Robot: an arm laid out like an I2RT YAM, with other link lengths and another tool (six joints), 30 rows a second.
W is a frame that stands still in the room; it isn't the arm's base.
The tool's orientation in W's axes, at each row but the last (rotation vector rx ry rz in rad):
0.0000 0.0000 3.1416
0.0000 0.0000 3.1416
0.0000 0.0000 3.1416
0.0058 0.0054 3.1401
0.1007 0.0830 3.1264
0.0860 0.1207 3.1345
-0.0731 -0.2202 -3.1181
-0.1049 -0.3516 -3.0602
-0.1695 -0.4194 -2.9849
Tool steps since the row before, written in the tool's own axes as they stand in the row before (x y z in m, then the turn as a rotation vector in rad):
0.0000 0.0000 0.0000 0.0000 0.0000 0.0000
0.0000 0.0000 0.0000 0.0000 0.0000 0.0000
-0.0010 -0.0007 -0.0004 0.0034 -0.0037 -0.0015
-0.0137 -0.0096 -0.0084 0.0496 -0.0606 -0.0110
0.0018 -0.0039 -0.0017 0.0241 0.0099 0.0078
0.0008 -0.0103 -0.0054 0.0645 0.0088 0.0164
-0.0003 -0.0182 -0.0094 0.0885 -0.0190 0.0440
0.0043 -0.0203 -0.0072 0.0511 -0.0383 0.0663
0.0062 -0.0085 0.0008 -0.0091 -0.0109 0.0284
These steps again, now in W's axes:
0.0000 0.0000 0.0000 0.0000 0.0000 0.0000
0.0000 0.0000 0.0000 0.0000 0.0000 0.0000
0.0010 0.0007 -0.0004 -0.0034 0.0037 -0.0015
0.0137 0.0096 -0.0085 -0.0496 0.0606 -0.0110
-0.0019 0.0038 -0.0018 -0.0237 -0.0091 0.0098
-0.0011 0.0099 -0.0061 -0.0635 -0.0071 0.0205
-0.0005 0.0167 -0.0119 -0.0867 0.0240 0.0451
-0.0061 0.0179 -0.0112 -0.0494 0.0498 0.0596
-0.0072 0.0077 -0.0007 0.0101 0.0193 0.0231

